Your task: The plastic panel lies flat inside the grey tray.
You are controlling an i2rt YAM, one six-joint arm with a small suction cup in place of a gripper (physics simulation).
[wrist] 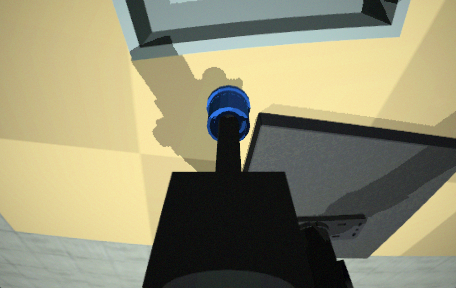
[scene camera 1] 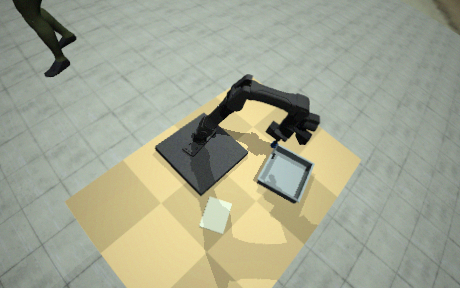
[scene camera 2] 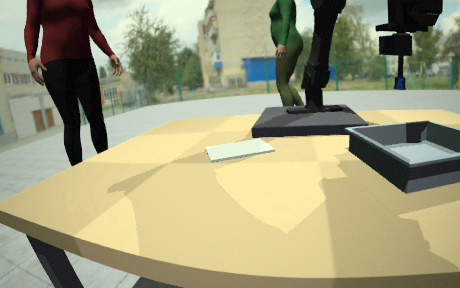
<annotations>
my suction cup: holds nothing
a plastic panel: on the table
a grey tray: on the table
</annotations>
